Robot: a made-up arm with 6 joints.
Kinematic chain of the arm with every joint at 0, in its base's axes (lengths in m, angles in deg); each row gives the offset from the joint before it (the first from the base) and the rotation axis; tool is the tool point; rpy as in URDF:
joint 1: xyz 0 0 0.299 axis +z
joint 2: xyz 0 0 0 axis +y
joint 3: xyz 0.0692 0 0.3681 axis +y
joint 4: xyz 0.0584 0 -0.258 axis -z
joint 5: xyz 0 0 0 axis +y
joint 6: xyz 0.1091 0 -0.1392 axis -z
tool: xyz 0 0 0 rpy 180 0 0
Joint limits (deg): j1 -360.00..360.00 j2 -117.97..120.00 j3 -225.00..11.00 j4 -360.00..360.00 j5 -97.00..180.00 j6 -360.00..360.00
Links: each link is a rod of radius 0.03 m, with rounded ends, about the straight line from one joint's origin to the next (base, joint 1, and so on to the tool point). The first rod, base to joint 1, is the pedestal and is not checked.
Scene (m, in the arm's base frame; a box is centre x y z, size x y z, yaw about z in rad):
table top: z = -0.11
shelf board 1: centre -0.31 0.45 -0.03 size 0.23 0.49 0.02 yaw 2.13
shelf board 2: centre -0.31 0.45 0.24 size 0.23 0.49 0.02 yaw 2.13
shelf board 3: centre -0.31 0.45 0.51 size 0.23 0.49 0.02 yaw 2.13
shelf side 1: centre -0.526 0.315 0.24 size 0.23 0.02 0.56 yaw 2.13
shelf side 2: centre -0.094 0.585 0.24 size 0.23 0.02 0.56 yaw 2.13
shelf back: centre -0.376 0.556 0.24 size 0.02 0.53 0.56 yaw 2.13
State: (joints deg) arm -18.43 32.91 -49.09 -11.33 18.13 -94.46
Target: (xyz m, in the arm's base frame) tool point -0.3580 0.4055 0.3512
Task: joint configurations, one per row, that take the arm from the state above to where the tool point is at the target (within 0.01 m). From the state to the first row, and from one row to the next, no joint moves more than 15 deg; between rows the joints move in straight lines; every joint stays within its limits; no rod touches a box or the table.
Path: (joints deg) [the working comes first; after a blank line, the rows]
Joints at the target: 123.80 23.21 -53.09 -36.68 -4.83 -94.46
Straight joint move there: touches shelf side 2.

1: -4.17 29.19 -45.85 -14.56 16.25 -94.46
2: 10.10 25.48 -42.62 -17.80 14.36 -94.46
3: 24.36 21.76 -39.38 -21.03 12.48 -94.46
4: 38.63 18.05 -36.14 -24.27 10.59 -94.46
5: 52.89 14.33 -32.91 -27.50 8.71 -94.46
6: 67.16 10.61 -29.67 -30.74 6.82 -94.46
7: 81.42 6.90 -26.43 -33.97 4.94 -94.46
8: 95.69 3.18 -23.20 -37.20 3.05 -94.46
9: 109.95 -0.53 -19.96 -40.44 1.17 -94.46
10: 124.22 -4.25 -16.72 -43.67 -0.72 -94.46
11: 124.08 4.91 -28.84 -41.34 -2.09 -94.46
12: 123.94 14.06 -40.97 -39.01 -3.46 -94.46
13: 123.80 23.21 -53.09 -36.68 -4.83 -94.46

